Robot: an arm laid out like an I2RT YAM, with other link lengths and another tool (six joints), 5 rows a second.
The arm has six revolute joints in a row. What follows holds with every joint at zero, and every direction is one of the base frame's. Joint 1 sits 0.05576 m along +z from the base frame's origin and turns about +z. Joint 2 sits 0.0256 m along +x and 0.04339 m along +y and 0.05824 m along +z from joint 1 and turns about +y. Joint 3 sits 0.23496 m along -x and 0.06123 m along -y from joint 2 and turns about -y. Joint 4 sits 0.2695 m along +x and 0.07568 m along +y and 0.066 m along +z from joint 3 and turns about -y. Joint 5 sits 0.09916 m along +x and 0.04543 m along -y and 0.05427 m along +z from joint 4 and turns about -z. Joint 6 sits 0.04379 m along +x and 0.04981 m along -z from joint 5 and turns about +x. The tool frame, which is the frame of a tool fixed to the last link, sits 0.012 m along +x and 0.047 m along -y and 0.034 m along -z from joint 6; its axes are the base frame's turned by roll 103.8, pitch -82.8 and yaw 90 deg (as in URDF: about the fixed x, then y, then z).
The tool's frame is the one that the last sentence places.
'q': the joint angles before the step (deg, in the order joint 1, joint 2, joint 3, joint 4, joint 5, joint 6). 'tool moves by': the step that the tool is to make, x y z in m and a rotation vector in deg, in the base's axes. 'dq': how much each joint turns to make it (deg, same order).
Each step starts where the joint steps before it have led.
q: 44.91 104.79 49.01 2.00 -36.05 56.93
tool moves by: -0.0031 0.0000 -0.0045 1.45 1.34 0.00
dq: -0.03 0.55 -1.19 2.68 -1.60 1.44
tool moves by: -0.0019 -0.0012 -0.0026 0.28 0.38 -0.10
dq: -0.02 0.12 -0.74 1.07 -0.32 0.44
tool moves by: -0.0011 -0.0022 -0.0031 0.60 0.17 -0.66
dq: -0.28 0.01 -1.24 2.05 -0.20 0.81
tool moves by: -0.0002 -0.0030 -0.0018 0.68 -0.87 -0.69
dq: -0.35 -0.55 -1.56 2.25 0.31 0.24
